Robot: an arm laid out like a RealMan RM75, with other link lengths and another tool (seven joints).
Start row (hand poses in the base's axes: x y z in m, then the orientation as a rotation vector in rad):
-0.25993 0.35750 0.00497 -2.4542 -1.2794 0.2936
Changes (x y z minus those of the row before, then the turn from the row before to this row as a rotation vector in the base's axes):
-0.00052 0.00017 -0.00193 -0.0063 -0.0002 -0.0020
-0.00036 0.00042 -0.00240 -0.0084 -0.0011 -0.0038
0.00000 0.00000 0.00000 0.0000 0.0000 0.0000
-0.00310 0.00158 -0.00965 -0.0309 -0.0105 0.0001
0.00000 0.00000 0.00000 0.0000 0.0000 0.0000
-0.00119 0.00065 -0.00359 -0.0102 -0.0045 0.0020
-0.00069 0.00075 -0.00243 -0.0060 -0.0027 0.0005
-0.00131 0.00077 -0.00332 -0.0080 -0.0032 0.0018
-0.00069 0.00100 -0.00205 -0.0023 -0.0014 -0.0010
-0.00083 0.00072 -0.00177 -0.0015 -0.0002 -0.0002
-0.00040 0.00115 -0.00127 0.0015 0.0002 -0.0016
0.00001 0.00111 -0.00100 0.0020 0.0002 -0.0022
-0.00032 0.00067 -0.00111 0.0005 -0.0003 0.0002
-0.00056 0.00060 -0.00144 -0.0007 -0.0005 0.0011
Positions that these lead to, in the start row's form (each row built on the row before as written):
-0.26045 0.35767 0.00304 -2.4607 -1.2779 0.2973
-0.26081 0.35809 0.00064 -2.4704 -1.2748 0.3010
-0.26081 0.35809 0.00064 -2.4704 -1.2748 0.3010
-0.26391 0.35967 -0.00901 -2.5009 -1.2838 0.3104
-0.26391 0.35967 -0.00901 -2.5009 -1.2838 0.3104
-0.26510 0.36032 -0.01260 -2.5103 -1.2897 0.3127
-0.26579 0.36107 -0.01503 -2.5163 -1.2923 0.3139
-0.26710 0.36184 -0.01835 -2.5234 -1.2971 0.3162
-0.26779 0.36284 -0.02040 -2.5265 -1.2967 0.3159
-0.26862 0.36356 -0.02217 -2.5279 -1.2968 0.3167
-0.26902 0.36471 -0.02344 -2.5275 -1.2944 0.3155
-0.26901 0.36582 -0.02444 -2.5270 -1.2911 0.3138
-0.26933 0.36649 -0.02555 -2.5266 -1.2914 0.3131
-0.26989 0.36709 -0.02699 -2.5268 -1.2931 0.3132

